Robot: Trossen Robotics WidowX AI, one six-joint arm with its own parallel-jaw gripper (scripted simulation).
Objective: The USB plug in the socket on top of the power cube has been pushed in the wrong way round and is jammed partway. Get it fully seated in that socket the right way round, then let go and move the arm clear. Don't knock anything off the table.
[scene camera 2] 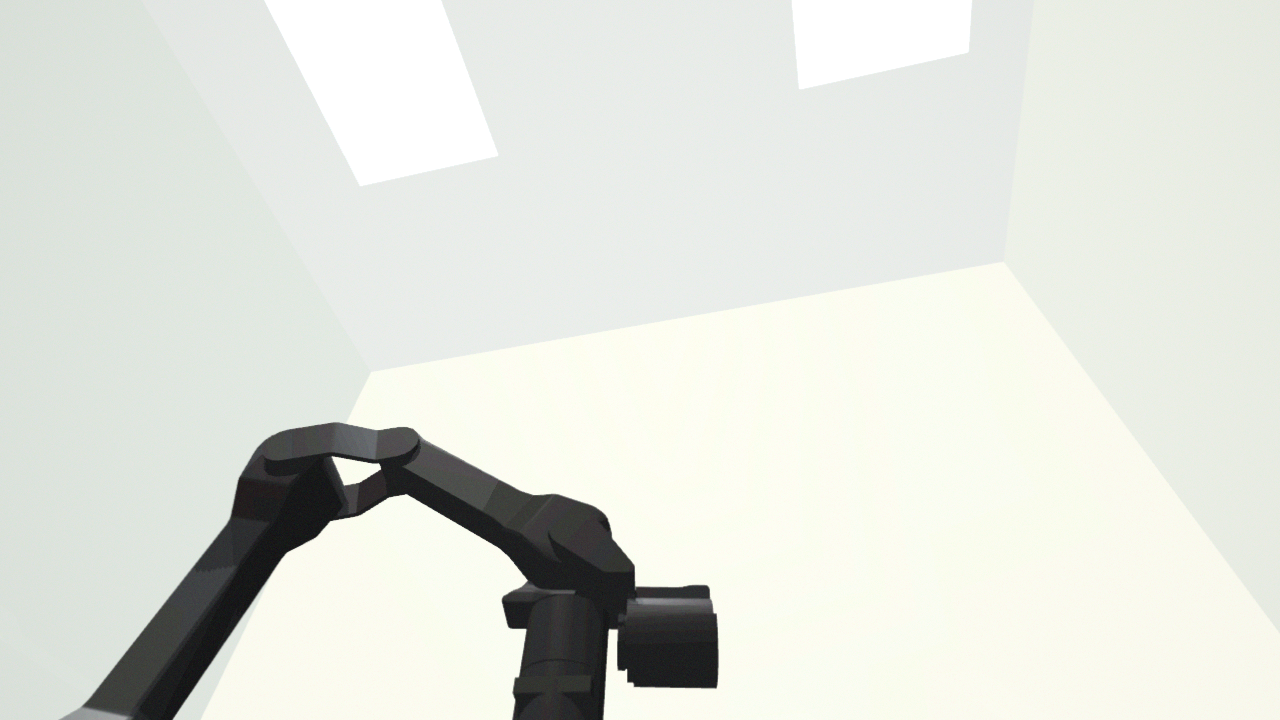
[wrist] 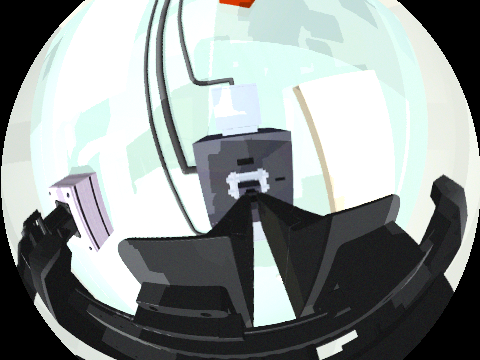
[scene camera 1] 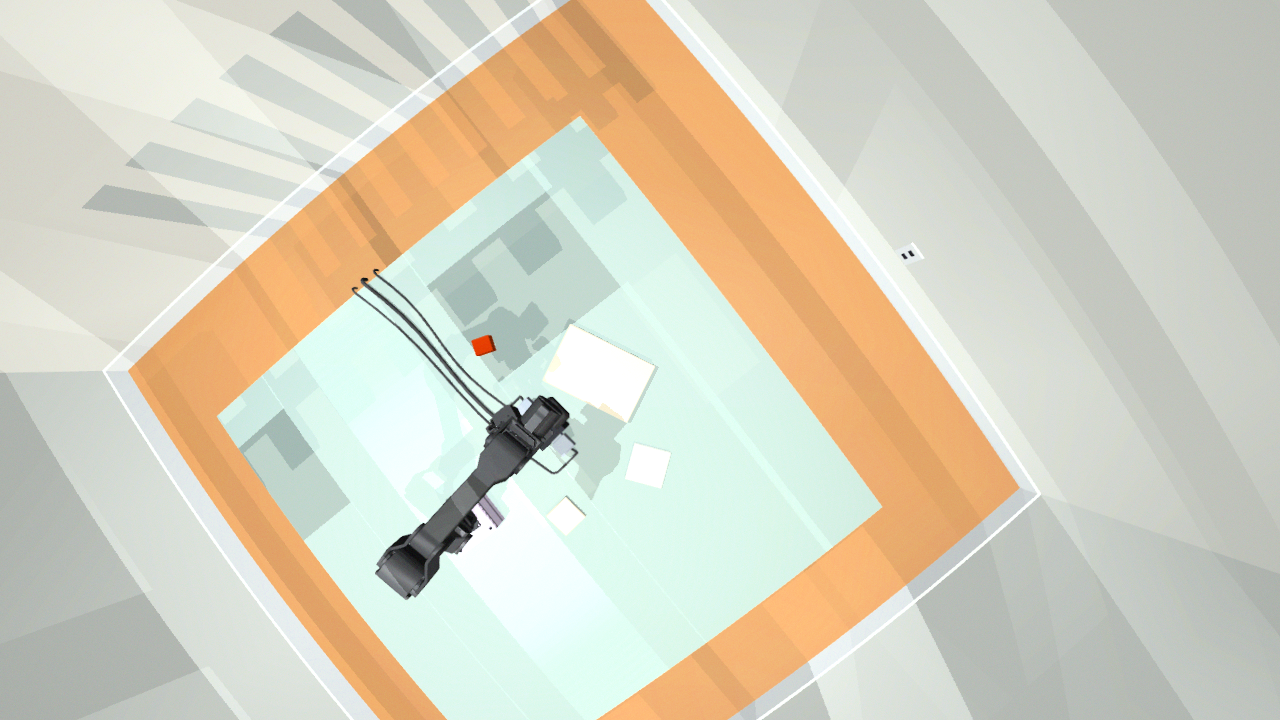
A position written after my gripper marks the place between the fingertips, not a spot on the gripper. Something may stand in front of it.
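Gripper, mine, point(scene camera 1: 539, 430), point(wrist: 252, 200). White box point(scene camera 1: 584, 366), point(wrist: 347, 116); out of frame in scene camera 2.
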